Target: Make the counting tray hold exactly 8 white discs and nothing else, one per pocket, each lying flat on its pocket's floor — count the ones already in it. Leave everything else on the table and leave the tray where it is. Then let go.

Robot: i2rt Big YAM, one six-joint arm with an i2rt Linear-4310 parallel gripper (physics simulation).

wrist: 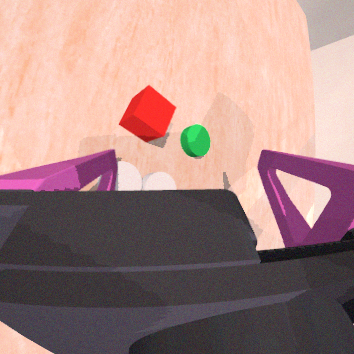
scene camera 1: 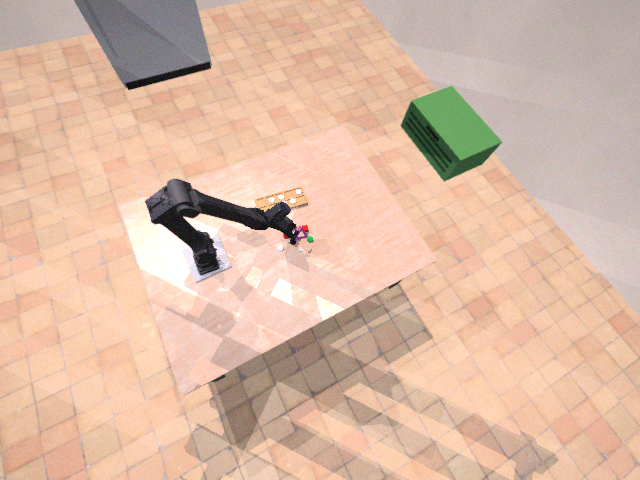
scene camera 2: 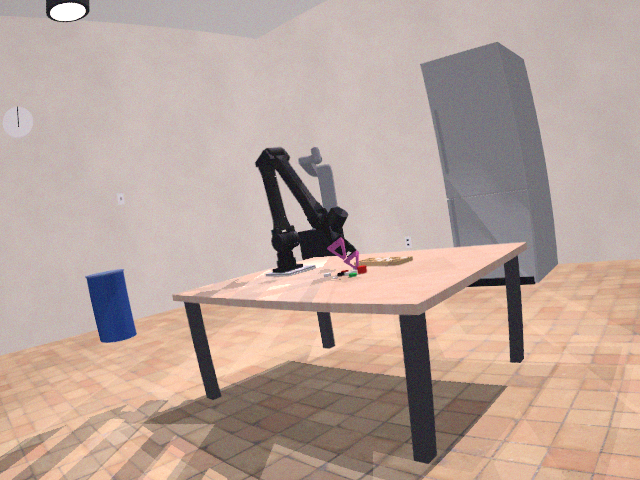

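Observation:
The wooden counting tray [scene camera 1: 260, 202] [scene camera 2: 385, 262] lies behind the gripper, with several white discs in its pockets; the arm may hide its near edge in scene camera 1. My gripper [scene camera 1: 298, 236] [scene camera 2: 345, 258] [wrist: 190, 157] is open and empty, its magenta fingers wide apart low over the loose pieces. Two white discs [wrist: 129, 176] [wrist: 160, 181] show beside the left finger in the wrist view, partly hidden by the gripper body. In scene camera 1, a loose white disc [scene camera 1: 280, 248] lies left of the gripper and a small white piece [scene camera 1: 300, 250] lies just below it.
A red cube [scene camera 1: 305, 227] [scene camera 2: 362, 269] [wrist: 148, 114] and a green disc [scene camera 1: 310, 239] [scene camera 2: 352, 274] [wrist: 195, 140] lie beyond the fingers in the wrist view. Another red piece [scene camera 1: 285, 236] lies left of the gripper in scene camera 1. A green cabinet [scene camera 1: 454, 126] stands off the table.

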